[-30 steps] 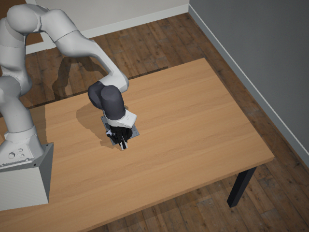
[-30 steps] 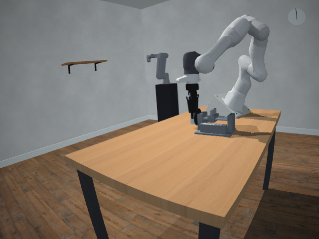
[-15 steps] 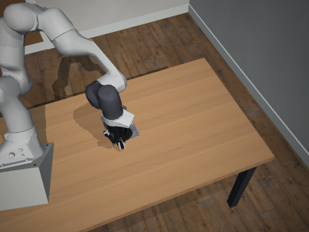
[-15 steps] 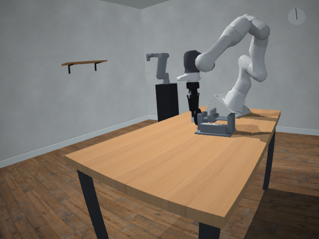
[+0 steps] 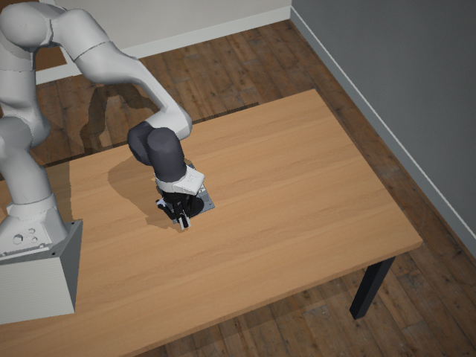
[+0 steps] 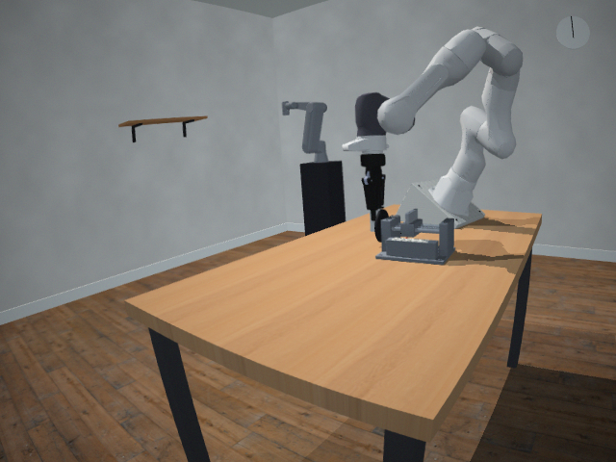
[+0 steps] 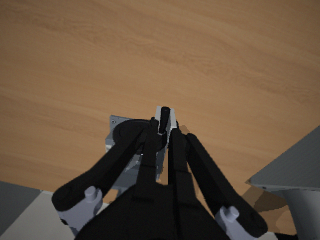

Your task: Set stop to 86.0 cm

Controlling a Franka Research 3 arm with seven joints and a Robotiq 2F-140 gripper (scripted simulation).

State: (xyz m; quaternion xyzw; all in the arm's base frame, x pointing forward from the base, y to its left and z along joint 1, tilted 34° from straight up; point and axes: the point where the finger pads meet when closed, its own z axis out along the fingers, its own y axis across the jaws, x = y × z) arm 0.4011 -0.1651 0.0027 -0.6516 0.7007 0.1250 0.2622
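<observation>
My hand is 10 mm short of the black handwheel, 20 mm to the right of it and 20 mm above it. From my hand the other things lie so: sliding stop block (50 mm ahead, 130 mm to the left, 10 mm above).
</observation>
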